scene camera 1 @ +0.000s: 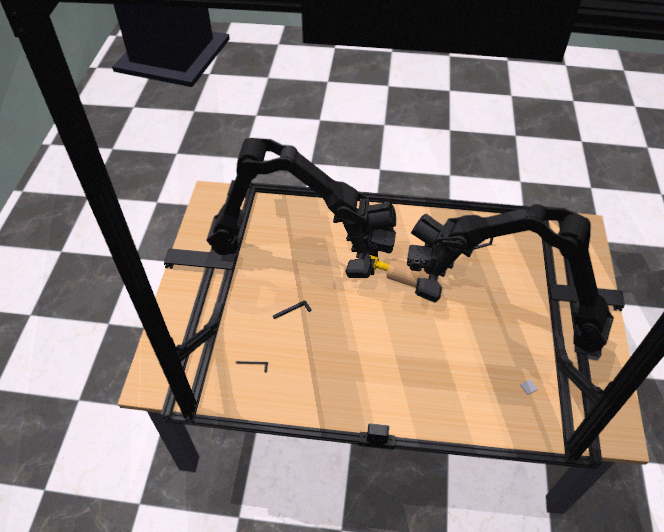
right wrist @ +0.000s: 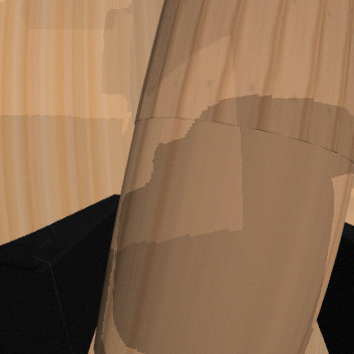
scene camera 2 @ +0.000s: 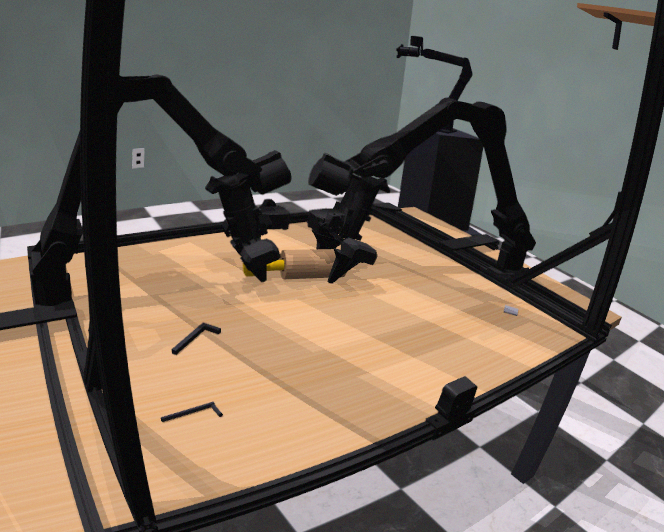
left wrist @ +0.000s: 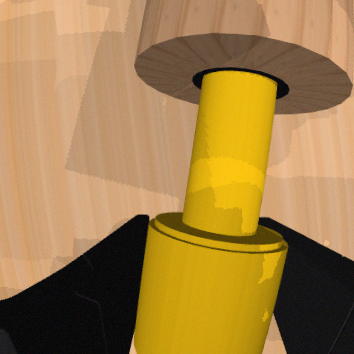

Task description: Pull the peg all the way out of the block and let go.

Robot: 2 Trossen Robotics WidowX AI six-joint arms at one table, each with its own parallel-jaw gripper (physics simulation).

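Places are measured from the left arm's base along level axes (x ahead, y left, z up), in millimetres.
Pixels of known places: left gripper, fingertip midpoint: [scene camera 1: 374, 268] [scene camera 2: 260, 276] [left wrist: 202, 227]; right gripper, fingertip midpoint: [scene camera 1: 418, 284] [right wrist: 207, 211] [scene camera 2: 322, 276]; left arm's base, link origin: [scene camera 1: 224, 248] [scene camera 2: 52, 301]; right arm's base, link origin: [scene camera 1: 587, 343] [scene camera 2: 509, 267].
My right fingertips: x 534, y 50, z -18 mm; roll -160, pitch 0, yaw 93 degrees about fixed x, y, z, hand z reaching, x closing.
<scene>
Ahead of a thing's pixels: the offset from my right fingertips to its top centre. "spot": to the spot under its first point.
A yellow peg {dx -96, dy +11, dz +44 mm} [scene camera 1: 381, 266] [scene camera 2: 275, 266] [left wrist: 227, 150] with a thick head lies with its thinner shaft partly inside the hole of a round brown wooden block {dx -22, dy +3, dz +54 mm} [scene camera 1: 401, 275] [scene camera 2: 302, 264] [left wrist: 165, 70] [right wrist: 225, 175]. A length of shaft shows between the head and the block's end face. My left gripper [scene camera 1: 368, 264] [scene camera 2: 256, 268] [left wrist: 202, 227] is shut on the peg's head, one finger at each side. My right gripper [scene camera 1: 423, 275] [scene camera 2: 330, 264] [right wrist: 207, 211] is shut on the block near its far end. The inserted part of the shaft is hidden.
Two black L-shaped keys {dx -290, dy -187, dz +7 mm} [scene camera 1: 289, 309] {dx -333, dy -362, dz +5 mm} [scene camera 1: 252, 362] lie at the left of the table, and another lies behind the right arm. A small grey tile {dx +317, dy -222, dz +2 mm} [scene camera 1: 528, 386] [scene camera 2: 511, 310] lies at the right. A black frame with a camera box {spot: dx +6, dy -459, dz +52 mm} [scene camera 1: 378, 433] [scene camera 2: 457, 396] borders the table.
</scene>
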